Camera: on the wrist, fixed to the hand. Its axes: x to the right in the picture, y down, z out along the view.
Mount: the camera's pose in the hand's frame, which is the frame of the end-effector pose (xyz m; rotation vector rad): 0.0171 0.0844 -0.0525 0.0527 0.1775 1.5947
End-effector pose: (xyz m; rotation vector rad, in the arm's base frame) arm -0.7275 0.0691 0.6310 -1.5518 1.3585 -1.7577
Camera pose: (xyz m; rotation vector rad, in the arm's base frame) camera -0.8039 0.0389 0.5725 0.0390 1.7373 -0.8036
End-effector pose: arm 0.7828 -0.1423 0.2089 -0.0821 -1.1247 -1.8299
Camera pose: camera 0.8566 -0.2022 0.2426 -0.5816 -0.5696 -0.3554
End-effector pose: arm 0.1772 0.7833 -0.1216 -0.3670 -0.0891 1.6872
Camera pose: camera 0.1104 0.7790 -0.1970 0.5525 -0.4725 -2.9069
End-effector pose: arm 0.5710 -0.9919 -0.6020 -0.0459 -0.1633 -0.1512
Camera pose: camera 0.6090 -0.9141 -0.6537 -0.0976 0.0808 1.4363
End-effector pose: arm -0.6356 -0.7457 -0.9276 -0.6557 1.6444 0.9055
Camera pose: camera -0.7360 -0.7419 -0.9189 0.8663 2.2178 1.8686
